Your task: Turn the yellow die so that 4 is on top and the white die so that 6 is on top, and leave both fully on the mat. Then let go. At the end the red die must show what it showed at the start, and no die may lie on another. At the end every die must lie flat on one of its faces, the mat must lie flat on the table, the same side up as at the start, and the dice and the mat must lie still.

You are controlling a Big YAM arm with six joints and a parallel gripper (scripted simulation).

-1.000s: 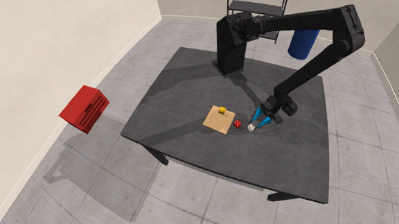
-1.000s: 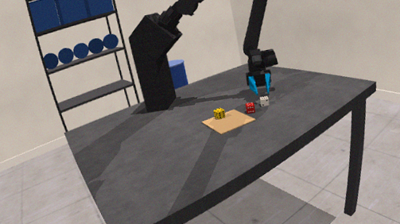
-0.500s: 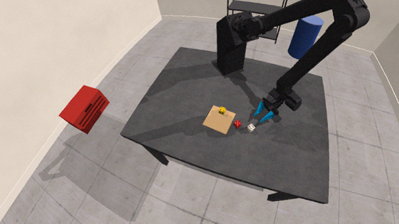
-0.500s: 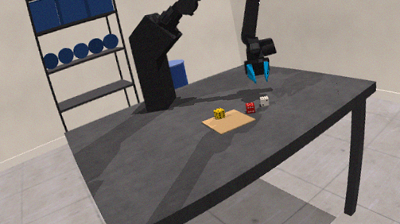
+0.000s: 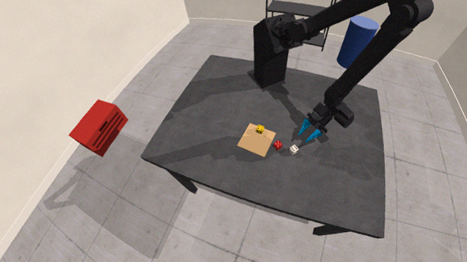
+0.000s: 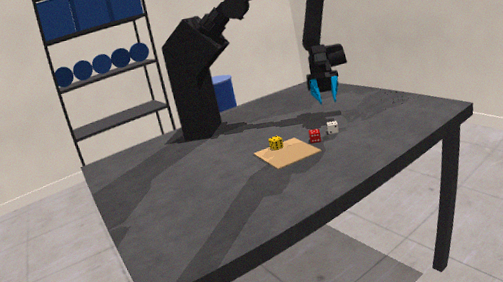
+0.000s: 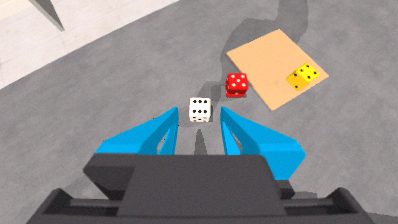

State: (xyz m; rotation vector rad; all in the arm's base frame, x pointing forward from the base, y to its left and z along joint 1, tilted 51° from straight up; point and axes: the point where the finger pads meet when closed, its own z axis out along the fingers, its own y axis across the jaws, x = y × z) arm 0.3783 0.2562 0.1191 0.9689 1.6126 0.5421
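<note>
Right now my hand is 30 mm short of the white die, 10 mm to the left of it and 80 mm above it. From my hand the other things lie so: tan mat 70 mm ahead, 190 mm to the right, 90 mm below; red die 50 mm ahead, 90 mm to the right, 80 mm below; yellow die 30 mm ahead, 200 mm to the right, 70 mm below.
</note>
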